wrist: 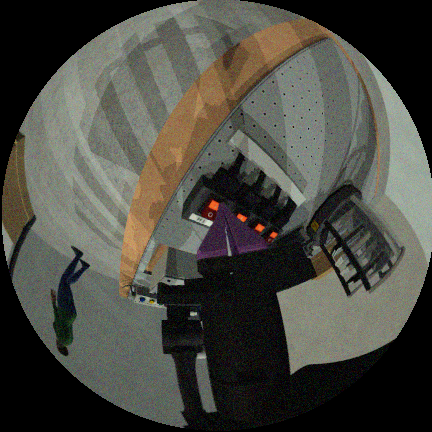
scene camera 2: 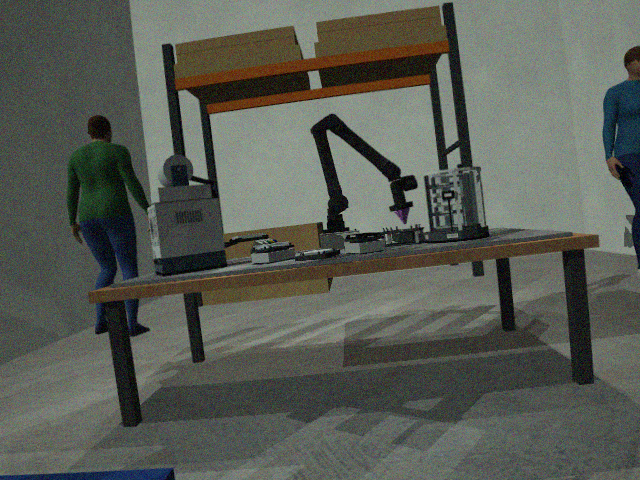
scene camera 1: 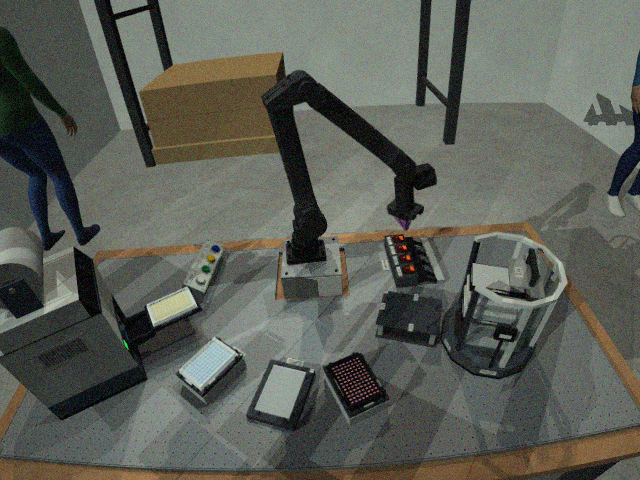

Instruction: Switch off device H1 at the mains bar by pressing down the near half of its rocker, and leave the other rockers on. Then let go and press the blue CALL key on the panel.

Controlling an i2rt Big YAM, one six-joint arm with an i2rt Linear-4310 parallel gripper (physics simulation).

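Where they show: gripper, fingertip midpoint: [wrist: 221, 205] [scene camera 2: 405, 224] [scene camera 1: 406, 230]; arm's base, origin of the base link: [scene camera 2: 336, 231] [scene camera 1: 306, 253].
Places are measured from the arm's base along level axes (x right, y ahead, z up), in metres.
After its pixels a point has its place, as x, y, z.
The black mains bar [scene camera 1: 406, 279] {-0.291, 0.119, -0.043} [wrist: 194, 202] {-0.306, -0.086, -0.037} lies right of the arm's base, with a row of rockers. The H1 rocker [scene camera 1: 398, 238] {-0.309, -0.055, -0.026} [wrist: 212, 210] {-0.312, -0.060, -0.027}, at the bar's back end, glows orange; its "O" half and H1 label [wrist: 201, 219] {-0.282, -0.061, -0.036} show in the wrist view. The other rockers [scene camera 1: 404, 257] {-0.304, 0.041, -0.025} [wrist: 259, 227] {-0.317, 0.040, -0.028} also glow orange. My gripper [scene camera 1: 406, 228] {-0.338, -0.067, -0.003} [scene camera 2: 404, 222] {-0.338, -0.067, -0.003} [wrist: 221, 205] {-0.338, -0.067, -0.003} is shut and empty, its purple tips pointing down above the bar's H1 end, seemingly apart from it. The panel [scene camera 1: 196, 275] {0.343, 0.042, -0.006} stands left of the base, with the blue CALL key [scene camera 1: 215, 249] {0.298, -0.080, -0.009} [wrist: 142, 300] {0.299, -0.085, -0.005} at its back end.
Black plugs and a pale strip [wrist: 267, 165] {-0.407, -0.014, -0.061} lie along the bar's right side. A dark box [scene camera 1: 409, 316] {-0.254, 0.281, -0.017} stands in front of it, and a clear-walled round enclosure [scene camera 1: 485, 367] {-0.403, 0.455, -0.038} to the right. Plates, trays and a large grey machine [scene camera 1: 67, 356] {0.562, 0.413, 0.120} stand at the front and left.
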